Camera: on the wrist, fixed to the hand. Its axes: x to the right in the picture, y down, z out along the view.
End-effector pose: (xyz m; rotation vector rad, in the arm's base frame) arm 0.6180 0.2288 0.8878 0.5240 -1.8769 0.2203
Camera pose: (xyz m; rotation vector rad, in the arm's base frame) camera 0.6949 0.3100 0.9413 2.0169 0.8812 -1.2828
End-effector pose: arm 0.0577 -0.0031 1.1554 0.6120 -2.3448 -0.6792
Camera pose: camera 0.1190 -0.0120 1.2628 -2.8612 -0.8522 0.7548
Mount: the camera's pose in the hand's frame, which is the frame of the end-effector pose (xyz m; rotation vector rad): 0.0077 0.0419 -0.1164 0.0136 0.7408 -3.0056
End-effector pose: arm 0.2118 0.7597 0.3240 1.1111 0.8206 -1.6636
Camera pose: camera 0.2852 0.8457 0.2732 0.3306 -1.2273 0.8039
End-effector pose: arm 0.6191 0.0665 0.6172 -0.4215 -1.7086 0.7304
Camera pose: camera 0.7246 0.1311 0.6105 1.5361 -0.1257 -1.4444
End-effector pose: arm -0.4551 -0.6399 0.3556 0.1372 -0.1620 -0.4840
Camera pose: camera -0.4077 -0.5960 0.2498 -0.3953 -0.8254 2.6007
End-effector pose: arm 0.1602 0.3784 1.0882 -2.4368 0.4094 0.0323
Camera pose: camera 0.1457 0.2737 1.1529 0.5444 2.5585 1.6896
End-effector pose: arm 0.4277 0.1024 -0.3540 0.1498 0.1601 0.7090
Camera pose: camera 0.3840 0.1484 -0.4605 -0.3986 0.7744 -2.2906
